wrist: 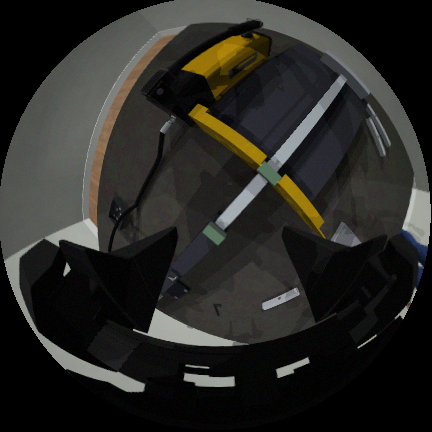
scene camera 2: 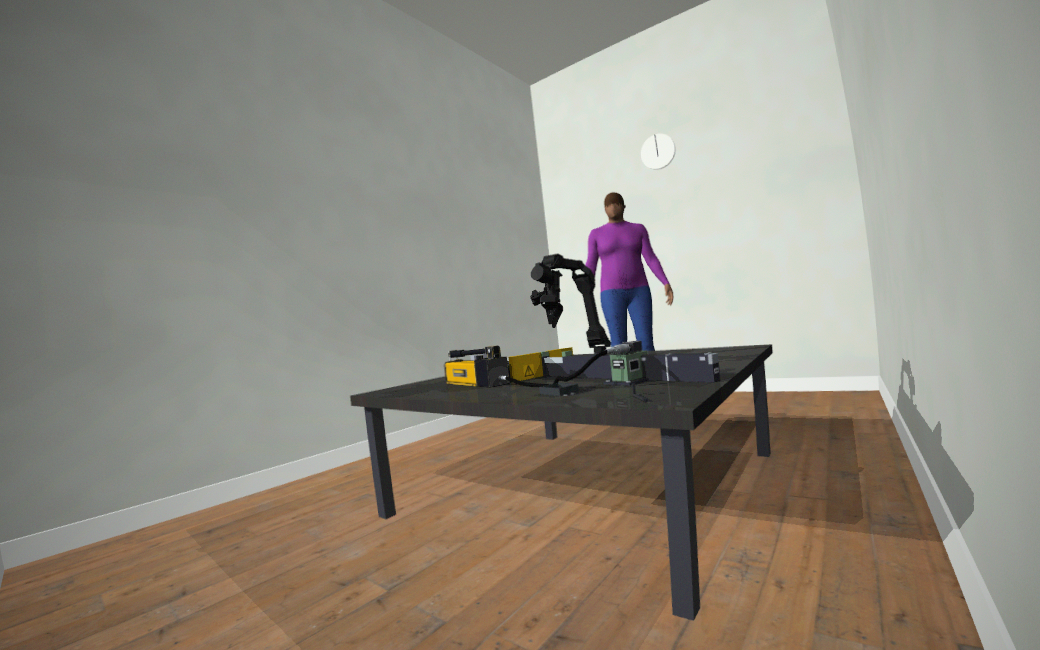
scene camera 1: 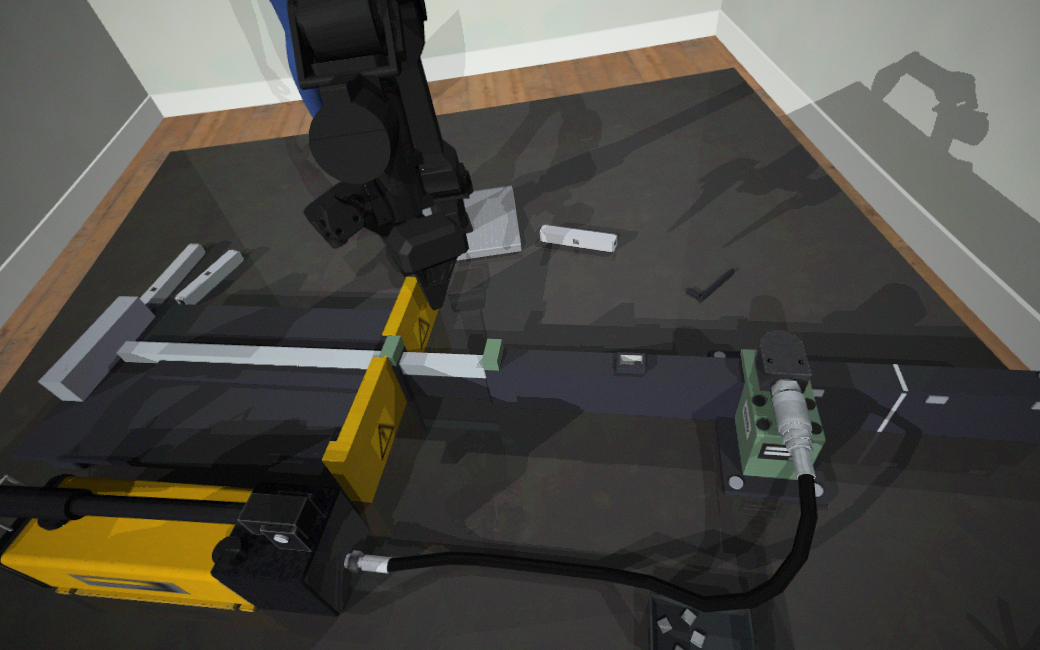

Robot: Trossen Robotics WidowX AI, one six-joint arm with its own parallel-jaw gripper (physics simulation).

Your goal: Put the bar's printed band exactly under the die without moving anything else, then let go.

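Frame: origin at the arm's base, x ahead, y left, z up, level; millimetres.
Seen in the pictures: gripper, fingertip midpoint: [wrist: 231, 232] [scene camera 2: 552, 326] [scene camera 1: 421, 291].
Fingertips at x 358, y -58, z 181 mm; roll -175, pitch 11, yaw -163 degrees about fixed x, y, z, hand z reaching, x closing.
Note:
A point is followed by its place in that frame.
A long light bar [scene camera 1: 253, 354] @(x 257, y -295, z 61 mm) [wrist: 308, 123] @(x 278, y -235, z 61 mm) runs through the gap in the yellow guard. Green blocks sit in that gap [scene camera 1: 391, 349] @(x 336, y -116, z 84 mm) [wrist: 269, 173] @(x 328, y -117, z 84 mm) and at the bar's near end [scene camera 1: 493, 354] @(x 386, y 0, z 84 mm) [wrist: 215, 233] @(x 376, y -4, z 84 mm). A dark rail [scene camera 1: 567, 383] @(x 429, y 75, z 48 mm) continues in line with it to a green unit [scene camera 1: 774, 452] @(x 580, y 243, z 50 mm) [scene camera 2: 625, 367] @(x 594, y 274, z 41 mm) with a black top; white lines [scene camera 1: 903, 393] @(x 563, y 389, z 62 mm) cross the dark rail beyond. I cannot tell which part is the die or the printed band. My gripper [scene camera 2: 553, 325] @(x 358, y -58, z 181 mm) [wrist: 231, 232] @(x 358, y -58, z 181 mm) is open and empty, well above the table near the guard; its far finger is hidden in scene camera 1.
The yellow guard [scene camera 1: 368, 436] @(x 429, y -159, z 54 mm) [wrist: 230, 137] @(x 395, y -150, z 84 mm) stands upright across the bar. A yellow machine [scene camera 1: 130, 559] @(x 504, y -378, z 75 mm) has a black cable [scene camera 1: 536, 563] @(x 598, y -15, z 3 mm) running to the green unit. A grey plate [scene camera 1: 494, 222] @(x 19, y 72, z 0 mm), a loose light bar [scene camera 1: 579, 238] @(x 130, y 191, z 9 mm), a hex key [scene camera 1: 713, 284] @(x 294, y 337, z -3 mm) and a small tray [scene camera 1: 743, 624] @(x 698, y 151, z -7 mm) lie around.

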